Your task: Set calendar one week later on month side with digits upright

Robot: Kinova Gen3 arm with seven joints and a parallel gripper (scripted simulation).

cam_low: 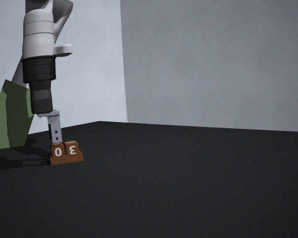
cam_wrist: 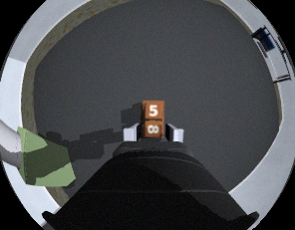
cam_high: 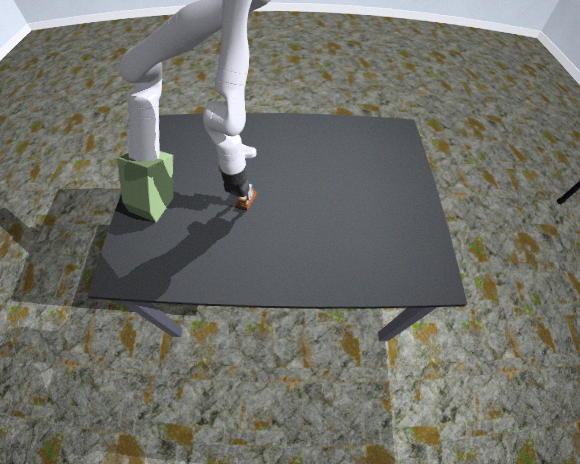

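The brown calendar tray lies 60 mm below my hand and 20 mm to the left of it. The rest, counted from my hand: cube 40 mm below, 30 mm to the left, 10 mm ahead.
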